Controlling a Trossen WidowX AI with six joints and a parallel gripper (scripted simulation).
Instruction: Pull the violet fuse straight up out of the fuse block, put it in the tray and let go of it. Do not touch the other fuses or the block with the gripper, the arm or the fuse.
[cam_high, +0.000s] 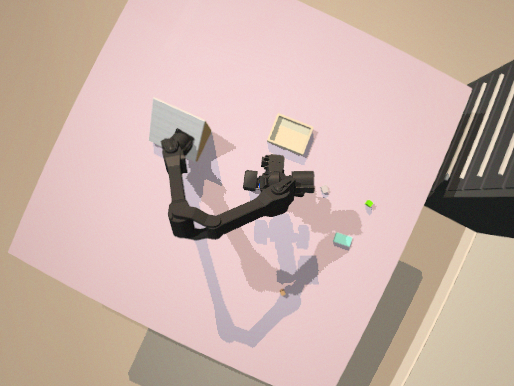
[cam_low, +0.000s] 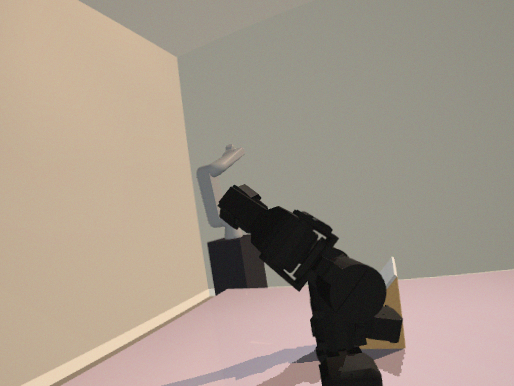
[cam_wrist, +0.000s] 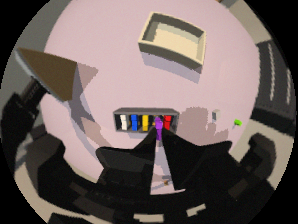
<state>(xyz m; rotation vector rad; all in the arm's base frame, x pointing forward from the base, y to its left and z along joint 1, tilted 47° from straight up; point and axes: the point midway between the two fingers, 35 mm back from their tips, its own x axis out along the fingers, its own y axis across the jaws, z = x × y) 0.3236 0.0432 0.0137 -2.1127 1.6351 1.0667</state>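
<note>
My gripper tip is 30 mm past the beige tray, 180 mm to the right of it and 60 mm above it. From my gripper tip the other things lie so: violet fuse 10 mm below; then orange piece 220 mm ahead, 300 mm to the right, 50 mm below; then cyan block 310 mm ahead, 40 mm to the right, 50 mm below.
</note>
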